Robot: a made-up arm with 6 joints.
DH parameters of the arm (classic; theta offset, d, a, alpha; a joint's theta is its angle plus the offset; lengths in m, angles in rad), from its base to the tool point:
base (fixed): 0 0.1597 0 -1.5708
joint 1: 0 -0.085 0.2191 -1.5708
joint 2: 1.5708 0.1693 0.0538 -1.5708
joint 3: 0 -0.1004 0.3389 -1.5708
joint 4: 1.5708 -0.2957 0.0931 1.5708
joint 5: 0 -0.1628 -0.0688 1.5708
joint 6: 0.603 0 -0.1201 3.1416
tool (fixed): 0.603 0.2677 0 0
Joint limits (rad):
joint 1: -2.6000..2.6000
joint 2: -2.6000..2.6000
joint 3: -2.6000..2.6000
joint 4: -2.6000..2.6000
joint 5: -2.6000..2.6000
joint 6: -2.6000..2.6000
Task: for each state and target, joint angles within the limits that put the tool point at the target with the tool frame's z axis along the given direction. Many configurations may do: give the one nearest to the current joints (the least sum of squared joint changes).
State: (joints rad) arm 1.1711 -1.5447 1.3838 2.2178 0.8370 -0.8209
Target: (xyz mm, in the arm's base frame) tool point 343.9 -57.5 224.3 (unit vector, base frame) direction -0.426 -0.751 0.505
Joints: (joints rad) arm 1.0771 -2.5842 1.8988 2.2515 0.2429 -1.1855
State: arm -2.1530 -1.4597 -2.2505 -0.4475 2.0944 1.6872
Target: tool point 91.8 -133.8 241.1 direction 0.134 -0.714 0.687
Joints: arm -1.4395 -1.9661 -2.3072 -0.2293 1.2631 1.7448
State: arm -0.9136 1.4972 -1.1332 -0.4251 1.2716 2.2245
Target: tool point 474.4 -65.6 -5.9 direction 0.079 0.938 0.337
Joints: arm -0.6741 1.7110 -0.8943 -0.2564 1.5447 2.5423
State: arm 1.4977 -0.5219 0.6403 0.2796 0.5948 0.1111
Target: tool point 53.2 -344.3 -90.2 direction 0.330 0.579 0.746
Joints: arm 1.2239 -0.4644 0.9970 0.1822 0.2755 -0.6857
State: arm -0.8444 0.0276 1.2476 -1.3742 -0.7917 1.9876
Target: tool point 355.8 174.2 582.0 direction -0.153 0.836 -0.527
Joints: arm -0.4669 -0.4306 2.0518 -1.4342 -0.0682 1.6434
